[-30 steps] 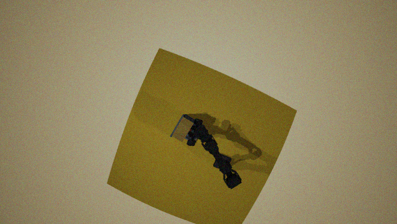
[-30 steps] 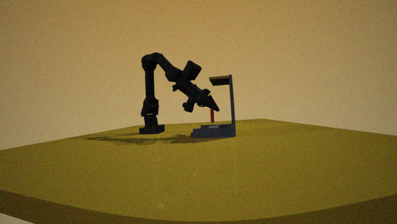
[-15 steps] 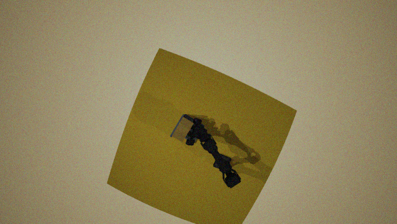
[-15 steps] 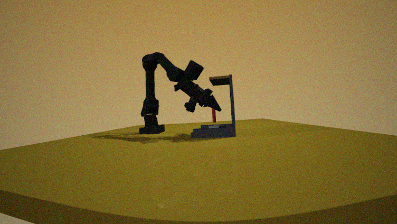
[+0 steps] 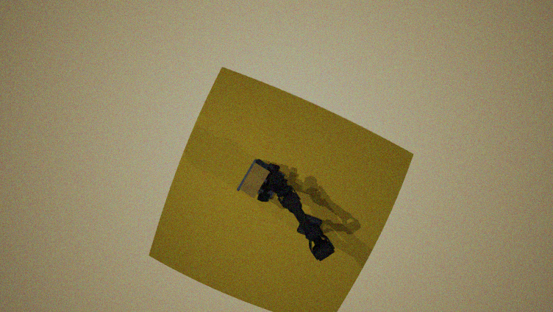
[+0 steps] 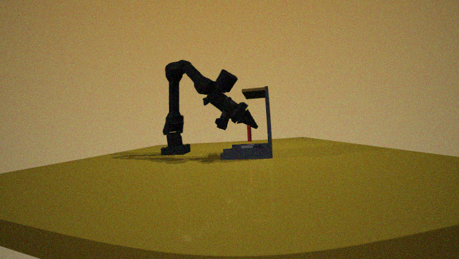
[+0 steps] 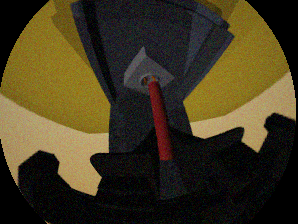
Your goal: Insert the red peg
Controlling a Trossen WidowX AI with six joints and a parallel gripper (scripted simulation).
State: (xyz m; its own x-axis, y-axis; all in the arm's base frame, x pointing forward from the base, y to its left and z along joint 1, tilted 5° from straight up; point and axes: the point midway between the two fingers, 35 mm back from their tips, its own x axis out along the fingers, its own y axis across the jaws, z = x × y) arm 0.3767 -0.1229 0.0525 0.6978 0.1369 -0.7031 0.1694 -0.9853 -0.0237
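My gripper tip is now 4 cm short of the back wall and 2 cm below it. The rest, counted from my gripper tip: flat roof (13 cm above); red peg (3 cm behind, 1 cm below).
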